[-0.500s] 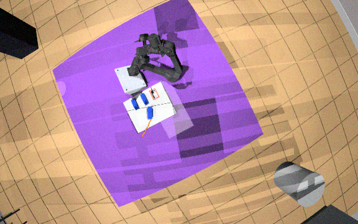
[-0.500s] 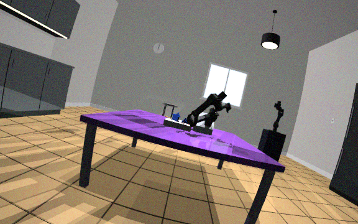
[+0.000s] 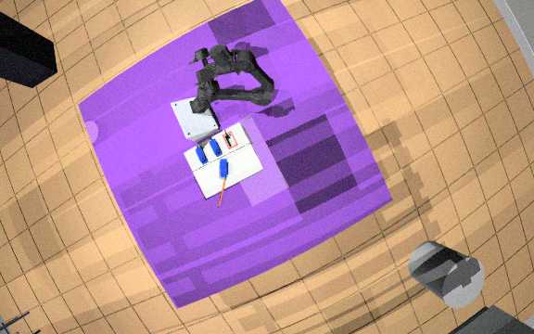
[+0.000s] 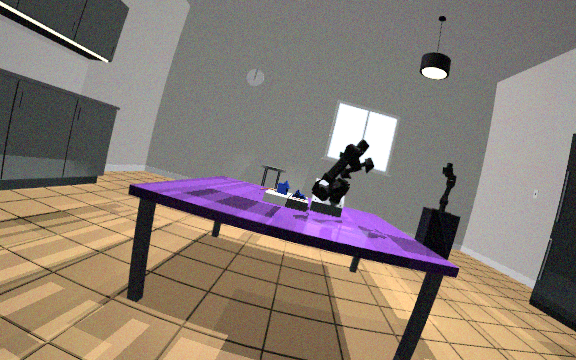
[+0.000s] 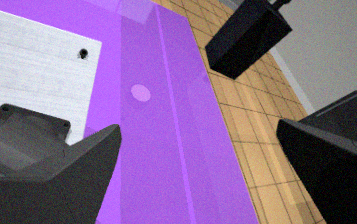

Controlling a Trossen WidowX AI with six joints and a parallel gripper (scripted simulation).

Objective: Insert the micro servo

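Now: the white deck 41 cm ahead of my gripper tip, 1 cm to the right of it and 23 cm below it.
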